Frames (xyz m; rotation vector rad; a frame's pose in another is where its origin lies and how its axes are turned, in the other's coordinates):
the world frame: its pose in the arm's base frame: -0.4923 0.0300 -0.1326 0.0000 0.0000 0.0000
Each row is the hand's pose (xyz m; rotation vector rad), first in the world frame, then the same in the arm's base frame.
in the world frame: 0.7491 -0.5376 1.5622 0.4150 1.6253 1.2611
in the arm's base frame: 0.2568 -0.5076 1.4296 0.4150 1.6253 1.2611
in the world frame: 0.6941 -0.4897 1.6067 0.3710 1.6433 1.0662
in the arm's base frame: 0.2018 -0.4597 1.4741 0.3710 1.6433 1.0662
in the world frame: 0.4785 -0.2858 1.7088 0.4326 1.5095 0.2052
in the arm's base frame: -0.0138 -0.2558 1.5762 0.4326 1.5095 0.2052
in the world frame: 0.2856 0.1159 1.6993 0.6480 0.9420 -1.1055
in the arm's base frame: -0.2067 0.1459 1.5667 0.6480 0.9420 -1.1055
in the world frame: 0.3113 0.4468 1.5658 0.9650 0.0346 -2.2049
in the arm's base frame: -0.1810 0.4768 1.4332 0.9650 0.0346 -2.2049
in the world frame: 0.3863 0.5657 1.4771 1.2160 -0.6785 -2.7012
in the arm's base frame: -0.1060 0.5957 1.3445 1.2160 -0.6785 -2.7012
